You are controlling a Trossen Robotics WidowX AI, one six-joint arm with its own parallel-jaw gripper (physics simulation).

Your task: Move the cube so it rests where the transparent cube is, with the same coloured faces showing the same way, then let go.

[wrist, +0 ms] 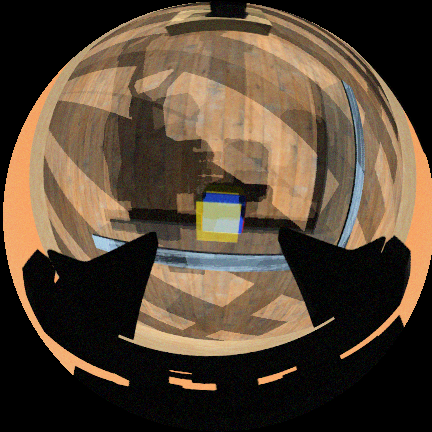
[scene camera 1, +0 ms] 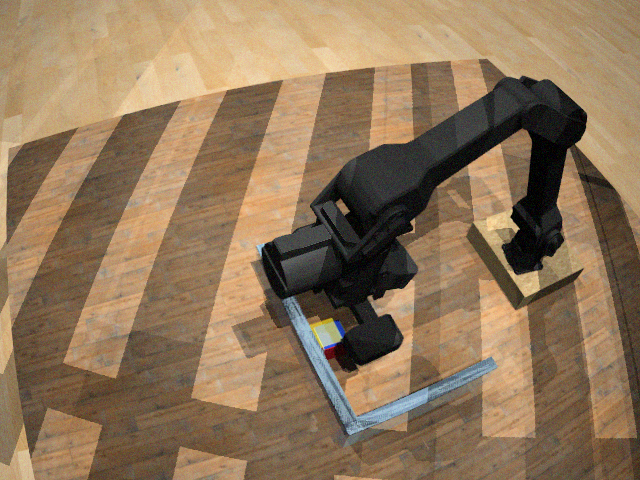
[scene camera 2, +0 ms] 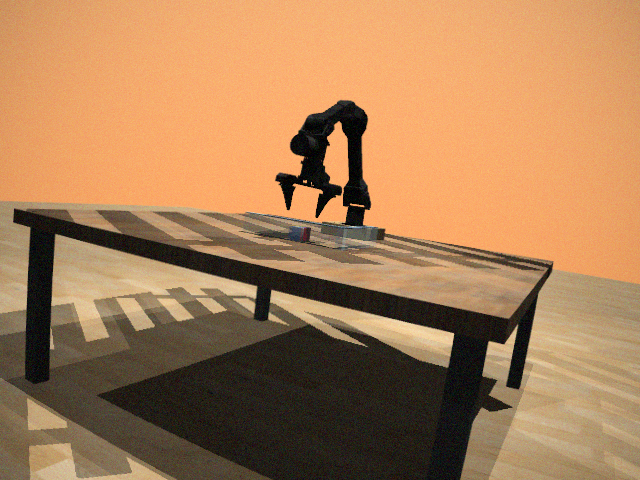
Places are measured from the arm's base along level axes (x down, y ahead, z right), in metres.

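Pixels of known places: gripper, fingertip midpoint: (wrist: pixel 218 236) (scene camera 1: pixel 332 320) (scene camera 2: pixel 302 214); arm's base, link origin: (scene camera 1: pixel 522 257) (scene camera 2: pixel 354 225).
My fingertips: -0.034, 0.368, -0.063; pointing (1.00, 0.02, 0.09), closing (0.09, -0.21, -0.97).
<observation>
Ahead of a thing's pixels: the offset from my fingertips to its top centre, as dx, dy, dz. "*": to the spot under its first point.
The cube {+0.036, +0.007, +0.001} (scene camera 1: pixel 328 334) (scene camera 2: pixel 299 234) (wrist: pixel 221 217) stands flat inside the corner of low walls. Its top looks pale yellow, with blue and red at its sides. The transparent cube shows as a yellow tinted rim {* +0.036, +0.017, -0.005} (scene camera 1: pixel 318 338) (wrist: pixel 200 222) that overlaps the cube, slightly offset to the left and below in the wrist view; its other faces are hard to tell apart. My gripper (scene camera 2: pixel 302 212) (wrist: pixel 218 236) is open and empty, above the cube, with its fingertips to either side in the wrist view. In scene camera 1 one finger body hides part of the cube's right side.
A low see-through wall with a light-blue top edge (scene camera 1: pixel 320 368) (wrist: pixel 220 262) runs close beside the cube. A second wall (scene camera 1: pixel 426 396) (wrist: pixel 359 165) meets it at a corner. The arm's base stands on a wooden block (scene camera 1: pixel 550 279) (wrist: pixel 220 27).
</observation>
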